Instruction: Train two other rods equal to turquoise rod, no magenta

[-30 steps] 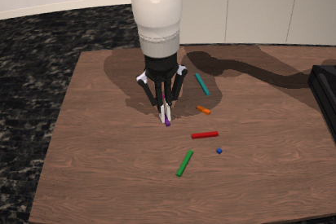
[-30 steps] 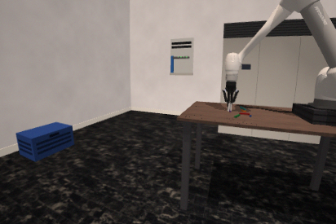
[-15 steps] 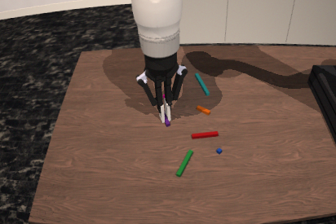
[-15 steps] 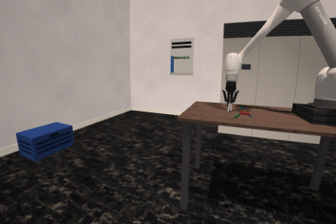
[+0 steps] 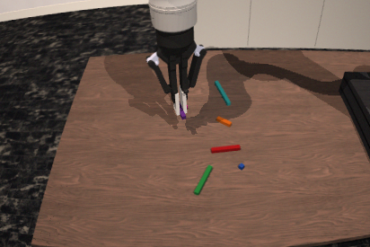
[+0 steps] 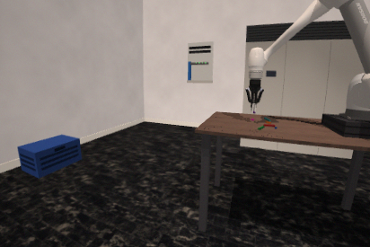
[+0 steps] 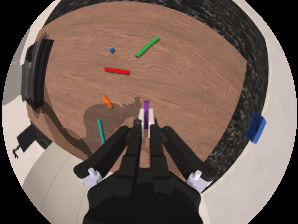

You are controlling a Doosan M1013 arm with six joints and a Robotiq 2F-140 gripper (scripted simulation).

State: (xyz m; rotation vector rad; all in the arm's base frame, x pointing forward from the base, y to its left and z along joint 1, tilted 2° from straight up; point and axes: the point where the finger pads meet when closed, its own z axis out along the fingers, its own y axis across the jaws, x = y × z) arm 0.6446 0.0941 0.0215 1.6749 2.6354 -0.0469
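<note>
Now: the orange rod 110 mm behind my hand, 100 mm below it and 40 mm to the right of it. Round my hand: red rod 110 mm behind, 100 mm below, 50 mm to the left; magenta rod 100 mm below, 80 mm to the right, 10 mm ahead; purple rod 30 mm below.
</note>
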